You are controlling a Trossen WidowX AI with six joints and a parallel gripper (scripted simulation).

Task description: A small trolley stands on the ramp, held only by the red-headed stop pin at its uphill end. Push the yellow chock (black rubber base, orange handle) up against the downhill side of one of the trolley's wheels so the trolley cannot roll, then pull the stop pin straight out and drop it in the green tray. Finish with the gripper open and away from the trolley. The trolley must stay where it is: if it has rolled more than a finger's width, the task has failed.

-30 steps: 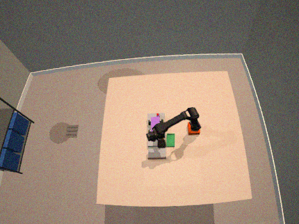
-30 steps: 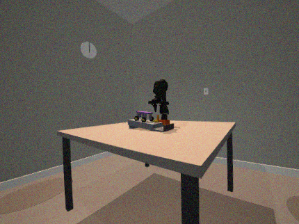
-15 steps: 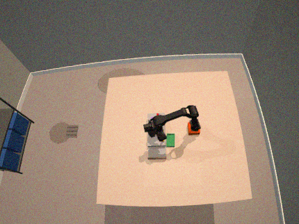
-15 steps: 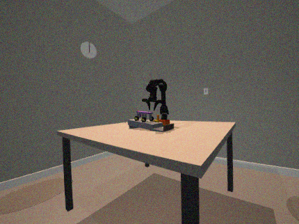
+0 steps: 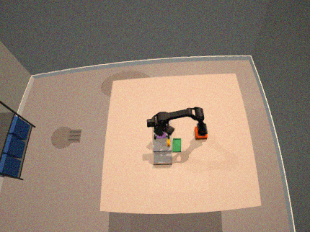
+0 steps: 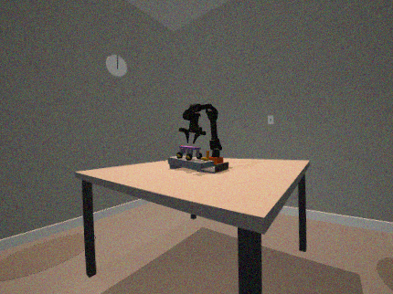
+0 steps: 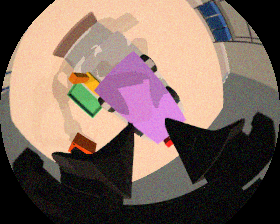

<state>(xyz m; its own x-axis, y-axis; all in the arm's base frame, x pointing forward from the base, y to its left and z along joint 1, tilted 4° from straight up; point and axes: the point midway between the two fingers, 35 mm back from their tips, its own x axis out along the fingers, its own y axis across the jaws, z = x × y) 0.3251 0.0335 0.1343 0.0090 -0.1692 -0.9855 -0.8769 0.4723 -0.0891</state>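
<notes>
My gripper tip is 1 cm short of the red-headed stop pin, 10 cm to the left of it and 5 cm above it. Round my gripper tip: grey ramp: 1 cm ahead, 13 cm below; then yellow chock: 5 cm behind, 9 cm to the left, 10 cm below; then purple-topped trolley: 1 cm ahead, 7 cm below.
</notes>
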